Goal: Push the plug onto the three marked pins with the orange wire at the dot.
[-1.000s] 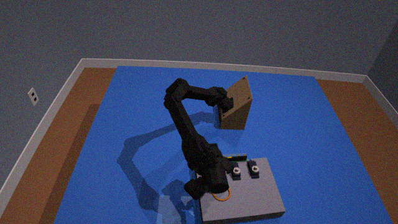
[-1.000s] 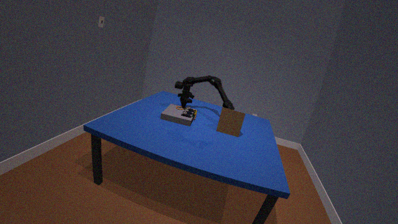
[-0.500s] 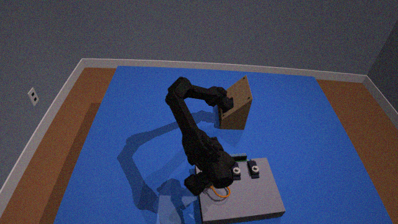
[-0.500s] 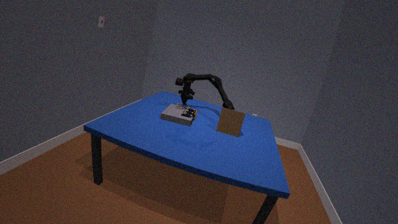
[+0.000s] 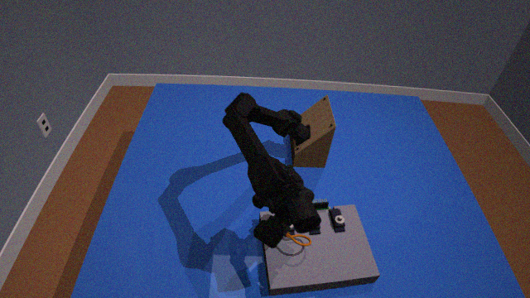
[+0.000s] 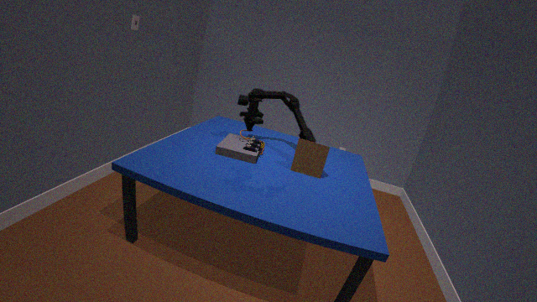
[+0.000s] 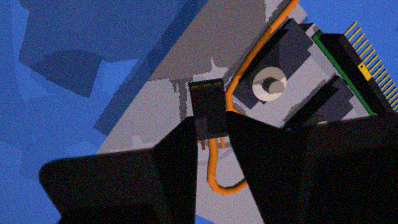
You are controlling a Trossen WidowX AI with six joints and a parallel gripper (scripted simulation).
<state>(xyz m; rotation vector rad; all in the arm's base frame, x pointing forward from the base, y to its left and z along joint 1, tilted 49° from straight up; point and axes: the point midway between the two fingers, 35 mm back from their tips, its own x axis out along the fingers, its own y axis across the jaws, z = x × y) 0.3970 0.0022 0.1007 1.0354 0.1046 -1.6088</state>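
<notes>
Now: the yellow band 120 mm behind my gripper tip, 70 mm to the left of it and 40 mm below it. From my gripper tip the other things lie so: grey holder (110 mm to the left, 80 mm below, 30 mm ahead); then pin strip (120 mm behind, 90 mm to the left, 50 mm below).
</notes>
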